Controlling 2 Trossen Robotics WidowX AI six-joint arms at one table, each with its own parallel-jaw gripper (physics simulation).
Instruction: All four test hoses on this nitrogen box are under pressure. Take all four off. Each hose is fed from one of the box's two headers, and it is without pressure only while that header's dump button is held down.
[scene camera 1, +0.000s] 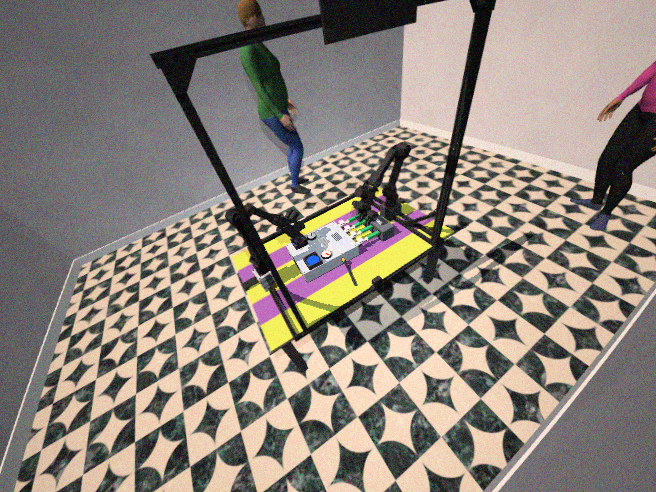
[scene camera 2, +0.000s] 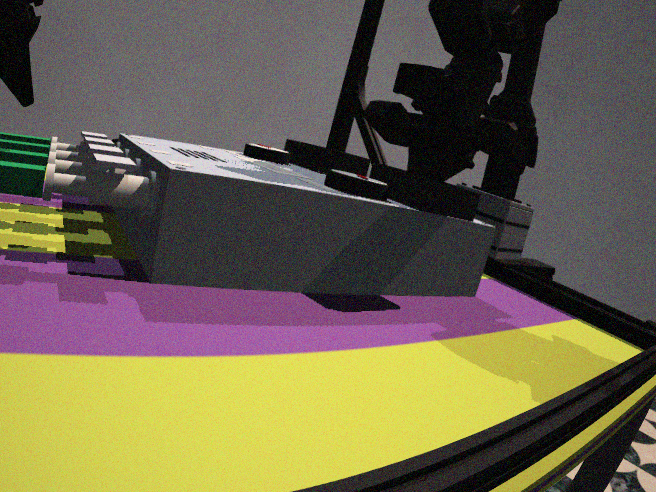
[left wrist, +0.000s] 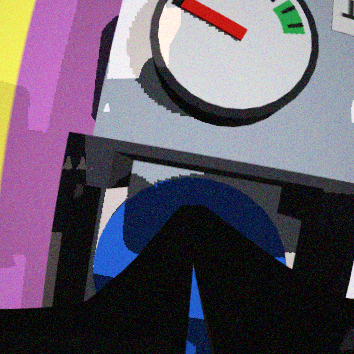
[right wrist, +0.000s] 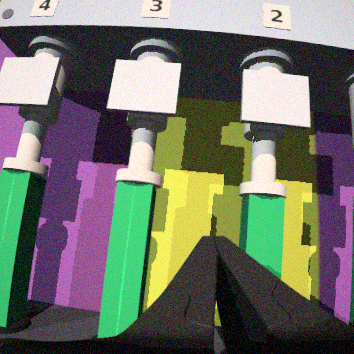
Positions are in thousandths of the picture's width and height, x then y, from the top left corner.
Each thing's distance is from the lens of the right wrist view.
right gripper (right wrist: 597, 696): 10 cm
hose 2 (right wrist: 742, 586): 15 cm
hose 3 (right wrist: 346, 843): 15 cm
hose 4 (right wrist: 83, 518): 17 cm
